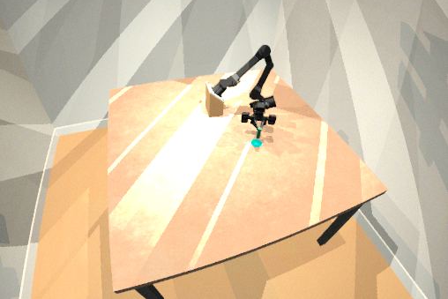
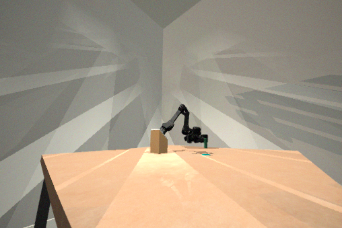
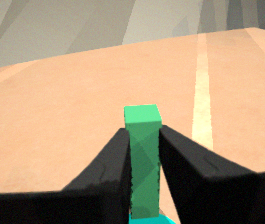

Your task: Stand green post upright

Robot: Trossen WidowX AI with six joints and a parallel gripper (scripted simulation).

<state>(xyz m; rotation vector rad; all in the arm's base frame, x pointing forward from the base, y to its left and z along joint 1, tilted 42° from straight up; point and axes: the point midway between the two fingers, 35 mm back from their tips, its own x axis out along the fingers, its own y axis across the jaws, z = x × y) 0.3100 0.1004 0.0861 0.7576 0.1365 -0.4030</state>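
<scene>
My gripper tip is 100 mm above the cyan circle. The rest, counted from my gripper tip: green post (20 mm below).
</scene>
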